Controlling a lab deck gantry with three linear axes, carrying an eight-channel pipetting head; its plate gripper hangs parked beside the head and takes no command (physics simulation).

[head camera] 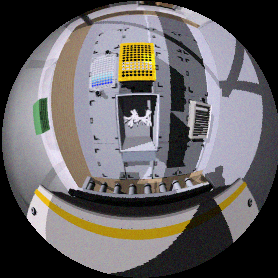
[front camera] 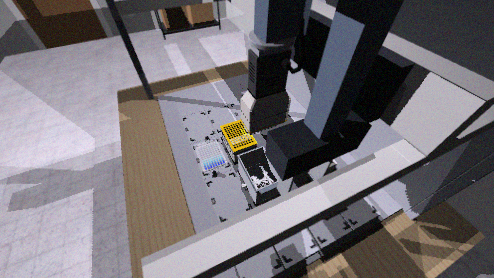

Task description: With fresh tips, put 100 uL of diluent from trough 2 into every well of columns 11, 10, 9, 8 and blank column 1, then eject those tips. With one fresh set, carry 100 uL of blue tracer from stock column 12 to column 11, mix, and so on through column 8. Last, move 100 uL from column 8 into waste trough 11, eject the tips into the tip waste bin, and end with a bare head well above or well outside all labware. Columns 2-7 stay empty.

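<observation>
The pipetting head [front camera: 265,111] is raised. Its grey nozzles [head camera: 132,189] stand in a row at the bottom of the head view, bare, with no tips on them. The clear well plate [front camera: 211,156] [head camera: 103,72] shades from colourless at the back to deep blue at its front end. The yellow tip rack [front camera: 238,136] [head camera: 136,45] has many empty holes and a band of white tips. White used tips [head camera: 137,119] lie in the grey waste bin [head camera: 137,145] [front camera: 265,193]. The slotted white trough block [head camera: 200,120] stands right of the bin. My parked gripper [front camera: 311,181] is partly hidden; its thin fingers hang apart, empty.
The dark gripper housing [front camera: 301,147] hides part of the deck in the front view. A pale gantry beam [front camera: 300,199] crosses the foreground. A wooden edge [front camera: 147,175] [head camera: 64,95] runs along the left. A green block [head camera: 41,116] shows at the far left.
</observation>
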